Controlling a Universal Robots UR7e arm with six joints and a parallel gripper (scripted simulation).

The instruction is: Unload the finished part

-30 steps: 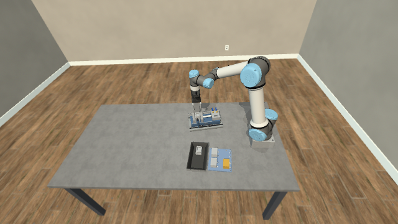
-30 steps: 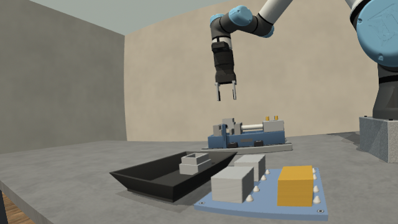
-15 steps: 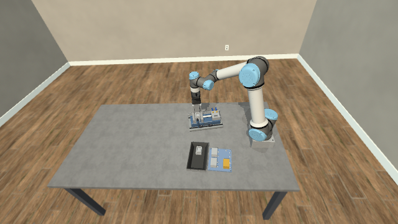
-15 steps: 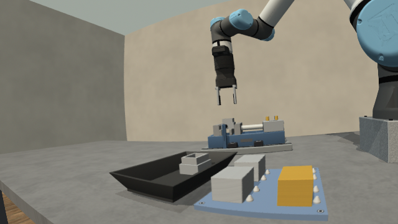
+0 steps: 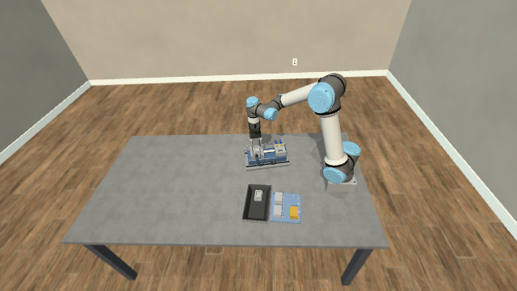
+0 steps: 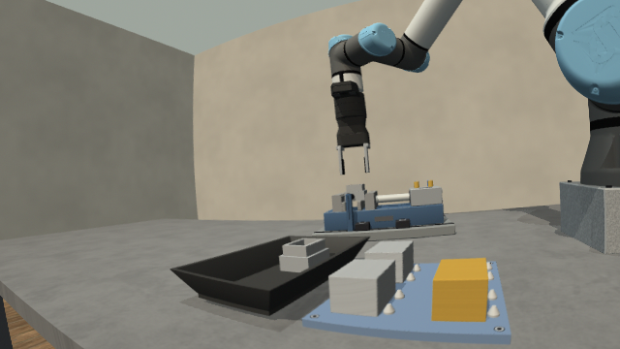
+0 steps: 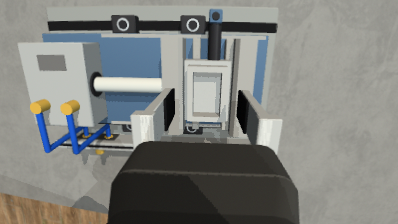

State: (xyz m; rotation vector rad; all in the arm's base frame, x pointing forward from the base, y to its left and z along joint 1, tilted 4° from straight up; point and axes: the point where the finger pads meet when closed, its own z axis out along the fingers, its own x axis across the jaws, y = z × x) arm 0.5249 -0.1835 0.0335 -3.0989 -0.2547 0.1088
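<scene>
Now: the screw rod 8 cm below my hand, 8 cm behind it and 1 cm to the right of it. From my hand the other things lie so: grey cylinder body 16 cm behind, 8 cm below, 3 cm to the right; blue fixture plate 38 cm to the left, 19 cm behind, 15 cm below; blue vise 12 cm below, 6 cm behind, 1 cm to the right.
</scene>
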